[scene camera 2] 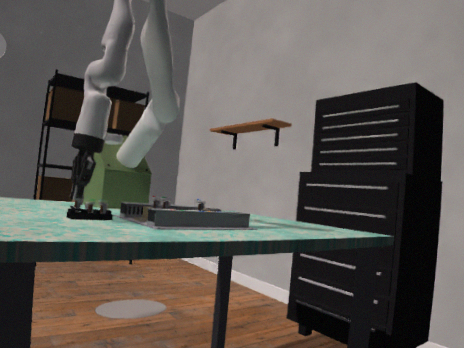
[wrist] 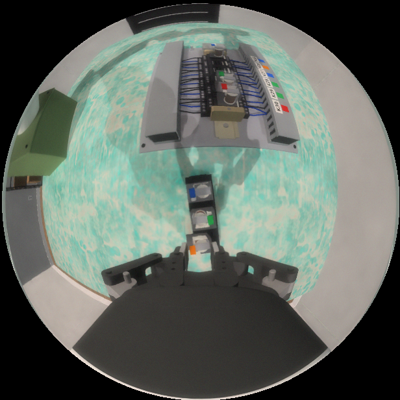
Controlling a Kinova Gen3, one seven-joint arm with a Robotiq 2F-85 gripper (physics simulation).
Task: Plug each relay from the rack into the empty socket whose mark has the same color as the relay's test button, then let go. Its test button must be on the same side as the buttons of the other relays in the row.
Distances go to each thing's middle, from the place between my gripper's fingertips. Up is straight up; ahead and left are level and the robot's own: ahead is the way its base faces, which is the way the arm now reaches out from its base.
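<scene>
There is the grey panel (wrist: 196, 131), which is now 290 mm to the left of my hand and 60 mm behind it, and also 40 mm below it.
</scene>
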